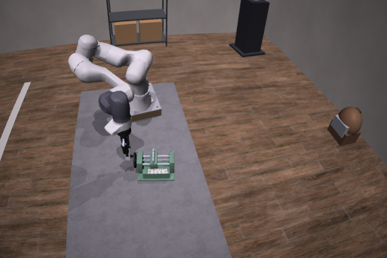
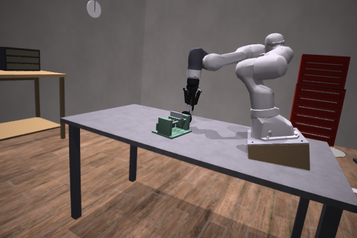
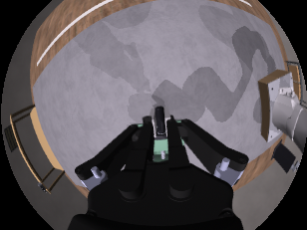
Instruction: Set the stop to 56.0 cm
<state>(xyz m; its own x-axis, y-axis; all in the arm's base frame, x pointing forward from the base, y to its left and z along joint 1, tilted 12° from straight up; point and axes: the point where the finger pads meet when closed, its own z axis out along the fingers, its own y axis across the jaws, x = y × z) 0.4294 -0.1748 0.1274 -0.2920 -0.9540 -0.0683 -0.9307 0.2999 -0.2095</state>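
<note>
Now: the black handwheel 2 cm to the left of my hand, 2 cm below it and 1 cm ahead of it. From my hand the other things lie so: stop carriage 13 cm to the left, 6 cm ahead, 3 cm below.
</note>
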